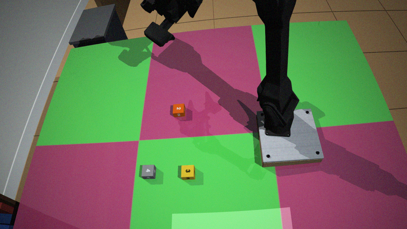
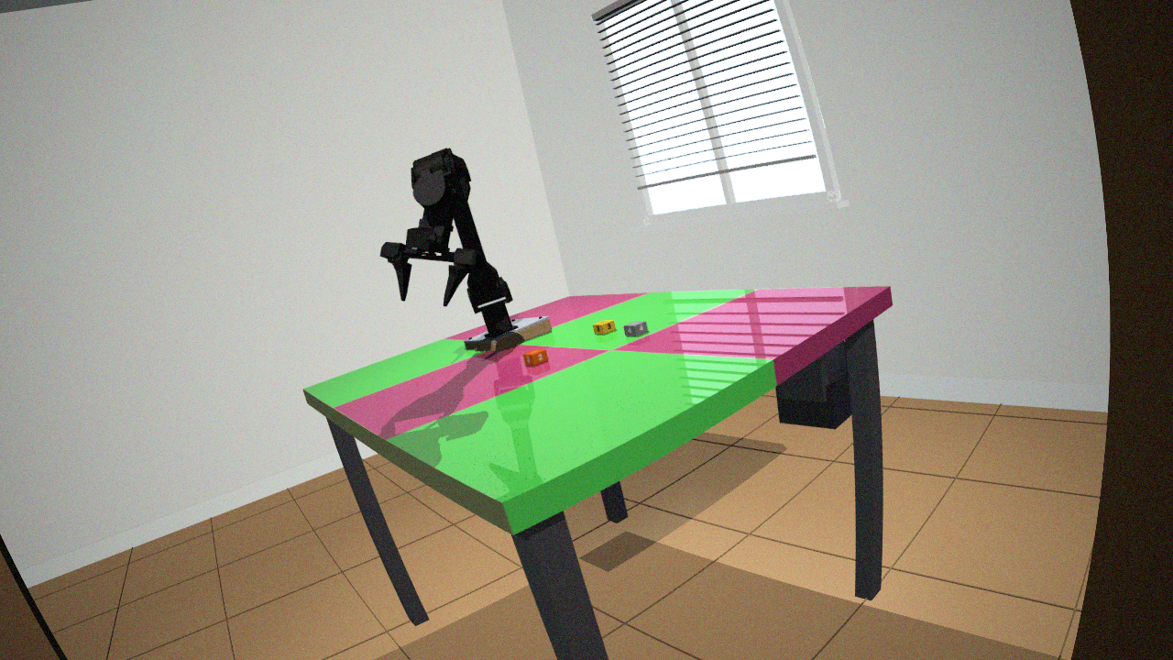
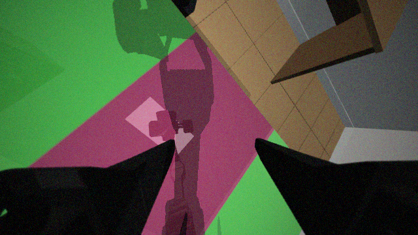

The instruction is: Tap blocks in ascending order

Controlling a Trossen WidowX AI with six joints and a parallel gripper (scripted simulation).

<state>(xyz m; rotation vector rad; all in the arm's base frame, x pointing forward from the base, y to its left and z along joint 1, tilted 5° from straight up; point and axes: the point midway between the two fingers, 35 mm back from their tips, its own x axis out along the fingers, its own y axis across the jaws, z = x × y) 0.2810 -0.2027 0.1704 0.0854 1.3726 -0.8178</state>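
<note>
Right now the yellow block is 370 mm to the left of my gripper tip, 150 mm below it and 50 mm behind it. From my gripper tip the other things lie so: grey block (380 mm to the left, 150 mm below, 50 mm ahead).
</note>
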